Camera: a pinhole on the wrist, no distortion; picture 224 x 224 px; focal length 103.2 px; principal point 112.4 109.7 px. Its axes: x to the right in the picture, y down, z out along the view. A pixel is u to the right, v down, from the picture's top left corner.
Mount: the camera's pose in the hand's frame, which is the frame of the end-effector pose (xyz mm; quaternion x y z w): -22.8 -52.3 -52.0 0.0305 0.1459 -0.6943 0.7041
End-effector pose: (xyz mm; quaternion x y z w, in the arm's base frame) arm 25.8 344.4 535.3 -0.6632 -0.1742 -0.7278 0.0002
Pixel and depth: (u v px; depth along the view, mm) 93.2 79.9 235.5
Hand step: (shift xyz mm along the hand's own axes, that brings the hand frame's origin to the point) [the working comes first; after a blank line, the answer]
In the camera's frame: -43.8 -68.0 235.5

-51.2 -70.0 194.7
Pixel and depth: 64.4 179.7 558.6
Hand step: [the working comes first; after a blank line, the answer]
In the camera's frame: -259.8 378.9 558.6

443.8 75.2 485.7
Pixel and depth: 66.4 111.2 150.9
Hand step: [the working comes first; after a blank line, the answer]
In the camera's frame: -67.3 2.2 150.9

4.4 -24.1 108.5
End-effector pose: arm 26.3 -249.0 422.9 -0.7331 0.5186 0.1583 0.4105
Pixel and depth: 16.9 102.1 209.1
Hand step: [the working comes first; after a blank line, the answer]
In the camera's frame: -193.5 -15.4 209.1

-2.6 83.3 198.2
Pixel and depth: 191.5 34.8 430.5
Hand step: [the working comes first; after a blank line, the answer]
In the camera's frame: 330.0 -312.4 430.5

-263.0 -488.3 327.5
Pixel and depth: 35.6 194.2 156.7
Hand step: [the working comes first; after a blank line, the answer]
In the camera's frame: -116.6 128.3 156.7

130.1 26.6 106.2
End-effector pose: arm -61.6 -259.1 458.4 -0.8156 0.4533 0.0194 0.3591
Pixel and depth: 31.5 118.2 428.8
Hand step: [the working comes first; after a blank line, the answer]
In the camera's frame: -336.1 35.3 428.8

84.2 169.3 435.4
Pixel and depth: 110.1 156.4 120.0
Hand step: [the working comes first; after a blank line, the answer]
In the camera's frame: -2.7 54.3 120.0

50.4 -77.3 54.7
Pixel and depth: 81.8 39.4 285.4
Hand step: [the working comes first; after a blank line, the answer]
In the camera's frame: -84.6 -194.4 285.4

-167.5 -47.0 272.7
